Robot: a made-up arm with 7 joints. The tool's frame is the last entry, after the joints.
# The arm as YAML. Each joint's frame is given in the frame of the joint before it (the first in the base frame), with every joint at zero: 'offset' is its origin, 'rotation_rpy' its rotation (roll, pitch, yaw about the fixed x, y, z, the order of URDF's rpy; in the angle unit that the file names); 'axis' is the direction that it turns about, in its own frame. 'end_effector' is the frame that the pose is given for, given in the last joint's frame.
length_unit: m
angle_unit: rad
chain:
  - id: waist
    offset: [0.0, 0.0, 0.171]
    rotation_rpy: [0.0, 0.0, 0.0]
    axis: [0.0, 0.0, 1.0]
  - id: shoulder
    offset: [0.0, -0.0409, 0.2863]
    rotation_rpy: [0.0, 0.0, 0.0]
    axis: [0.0, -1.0, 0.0]
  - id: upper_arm
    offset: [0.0, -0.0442, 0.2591]
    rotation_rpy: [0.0, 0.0, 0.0]
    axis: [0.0, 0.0, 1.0]
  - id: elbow
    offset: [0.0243, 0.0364, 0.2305]
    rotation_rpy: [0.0, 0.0, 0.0]
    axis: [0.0, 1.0, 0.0]
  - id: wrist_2
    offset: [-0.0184, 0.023, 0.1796]
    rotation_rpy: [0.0, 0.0, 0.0]
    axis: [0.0, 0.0, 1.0]
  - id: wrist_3
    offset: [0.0, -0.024, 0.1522]
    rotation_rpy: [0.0, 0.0, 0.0]
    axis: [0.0, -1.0, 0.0]
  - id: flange
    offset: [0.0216, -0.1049, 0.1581]
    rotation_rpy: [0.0, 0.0, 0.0]
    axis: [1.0, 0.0, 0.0]
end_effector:
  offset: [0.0, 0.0, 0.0]
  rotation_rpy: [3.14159, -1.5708, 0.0]
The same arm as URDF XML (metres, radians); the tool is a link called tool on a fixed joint. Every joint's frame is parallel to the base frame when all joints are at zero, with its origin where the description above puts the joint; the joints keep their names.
<robot name="arm">
  <joint name="tool_joint" type="fixed">
    <parent link="link7"/>
    <child link="tool"/>
    <origin xyz="0 0 0" rpy="3.1416 -1.5708 0"/>
  </joint>
  <joint name="flange" type="continuous">
    <parent link="link6"/>
    <child link="link7"/>
    <origin xyz="0.0216 -0.1049 0.1581"/>
    <axis xyz="1 0 0"/>
  </joint>
  <joint name="wrist_3" type="continuous">
    <parent link="link5"/>
    <child link="link6"/>
    <origin xyz="0 -0.024 0.1522"/>
    <axis xyz="0 -1 0"/>
  </joint>
  <joint name="wrist_2" type="continuous">
    <parent link="link4"/>
    <child link="link5"/>
    <origin xyz="-0.0184 0.023 0.1796"/>
    <axis xyz="0 0 1"/>
  </joint>
  <joint name="elbow" type="continuous">
    <parent link="link3"/>
    <child link="link4"/>
    <origin xyz="0.0243 0.0364 0.2305"/>
    <axis xyz="0 1 0"/>
  </joint>
  <joint name="upper_arm" type="continuous">
    <parent link="link2"/>
    <child link="link3"/>
    <origin xyz="0 -0.0442 0.2591"/>
    <axis xyz="0 0 1"/>
  </joint>
  <joint name="shoulder" type="continuous">
    <parent link="link1"/>
    <child link="link2"/>
    <origin xyz="0 -0.0409 0.2863"/>
    <axis xyz="0 -1 0"/>
  </joint>
  <joint name="waist" type="continuous">
    <parent link="base_link"/>
    <child link="link1"/>
    <origin xyz="0 0 0.171"/>
    <axis xyz="0 0 1"/>
  </joint>
  <link name="base_link"/>
  <link name="link1"/>
  <link name="link2"/>
  <link name="link3"/>
  <link name="link4"/>
  <link name="link5"/>
  <link name="link6"/>
  <link name="link7"/>
  <link name="tool"/>
</robot>

